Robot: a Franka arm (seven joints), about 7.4 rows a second.
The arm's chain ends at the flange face. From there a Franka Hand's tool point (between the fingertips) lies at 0.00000 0.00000 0.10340 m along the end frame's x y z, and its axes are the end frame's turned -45 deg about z.
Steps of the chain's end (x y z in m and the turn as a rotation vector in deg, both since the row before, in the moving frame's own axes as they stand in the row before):
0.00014 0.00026 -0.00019 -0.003 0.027 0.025
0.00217 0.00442 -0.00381 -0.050 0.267 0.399
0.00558 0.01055 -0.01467 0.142 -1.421 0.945
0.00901 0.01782 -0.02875 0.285 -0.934 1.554
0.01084 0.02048 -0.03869 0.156 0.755 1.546
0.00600 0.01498 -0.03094 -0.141 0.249 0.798
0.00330 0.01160 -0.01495 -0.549 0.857 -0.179
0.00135 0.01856 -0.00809 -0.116 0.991 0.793
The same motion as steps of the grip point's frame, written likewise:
-0.00005 0.00032 -0.00019 -0.021 0.017 0.025
-0.00132 0.00507 -0.00381 -0.224 0.153 0.399
-0.00513 0.00940 -0.01470 1.105 -0.904 0.945
-0.00704 0.01741 -0.02877 0.862 -0.459 1.554
-0.00566 0.02293 -0.03870 -0.424 0.644 1.546
-0.00622 0.01533 -0.03094 -0.276 0.076 0.798
-0.00547 0.01233 -0.01497 -0.994 0.218 -0.179
-0.01106 0.01550 -0.00811 -0.783 0.619 0.793

